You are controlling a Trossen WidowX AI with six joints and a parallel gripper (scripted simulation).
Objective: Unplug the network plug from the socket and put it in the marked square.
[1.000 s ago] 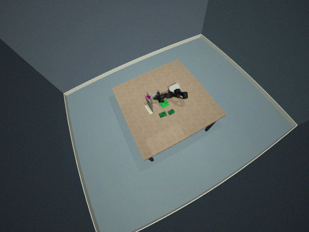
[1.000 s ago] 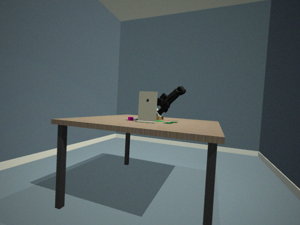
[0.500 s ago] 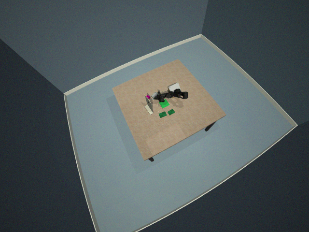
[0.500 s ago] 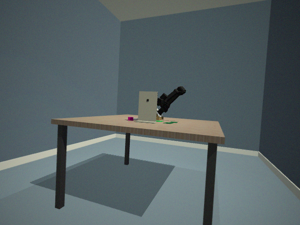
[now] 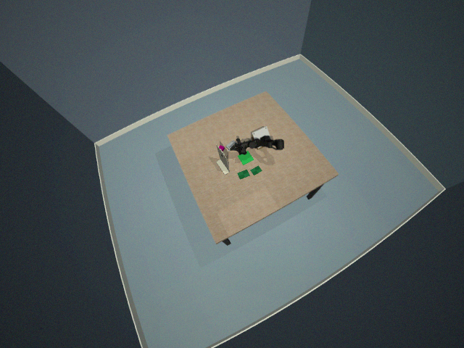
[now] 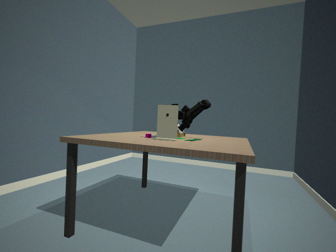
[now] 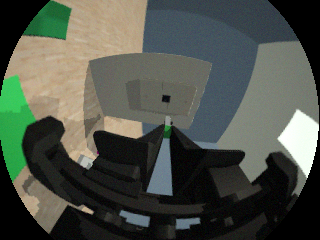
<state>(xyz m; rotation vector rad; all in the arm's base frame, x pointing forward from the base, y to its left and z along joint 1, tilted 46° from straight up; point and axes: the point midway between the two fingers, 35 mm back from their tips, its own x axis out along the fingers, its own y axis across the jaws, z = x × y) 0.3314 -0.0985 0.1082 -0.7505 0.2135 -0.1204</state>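
Right now my gripper tip is 21 cm above the green marked square, 13 cm past it and 4 cm to the right of it. From my gripper tip the other things lie so: network plug: 1 cm ahead; then beige panel: 9 cm ahead, 8 cm below, 1 cm to the left; then grey plate: 20 cm below, 16 cm to the right, 9 cm behind.
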